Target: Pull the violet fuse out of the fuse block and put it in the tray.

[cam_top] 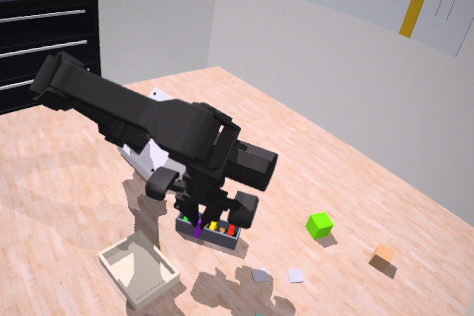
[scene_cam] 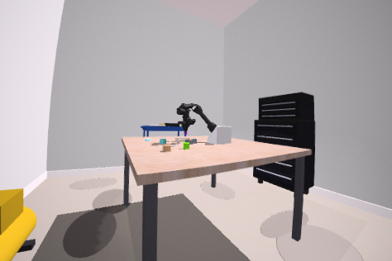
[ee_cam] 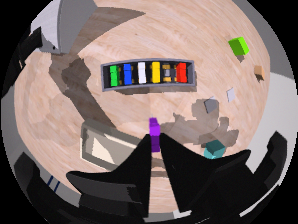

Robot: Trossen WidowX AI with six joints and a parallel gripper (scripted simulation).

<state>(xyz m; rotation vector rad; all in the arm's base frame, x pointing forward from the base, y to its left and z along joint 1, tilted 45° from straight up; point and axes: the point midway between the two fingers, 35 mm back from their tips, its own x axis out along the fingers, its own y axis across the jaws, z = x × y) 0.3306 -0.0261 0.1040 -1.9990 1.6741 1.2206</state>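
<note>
Now: gripper tip 110 mm to the left of the beige tray, 90 mm above it and 40 mm past it. Round my gripper tip: violet fuse (10 mm below).
</note>
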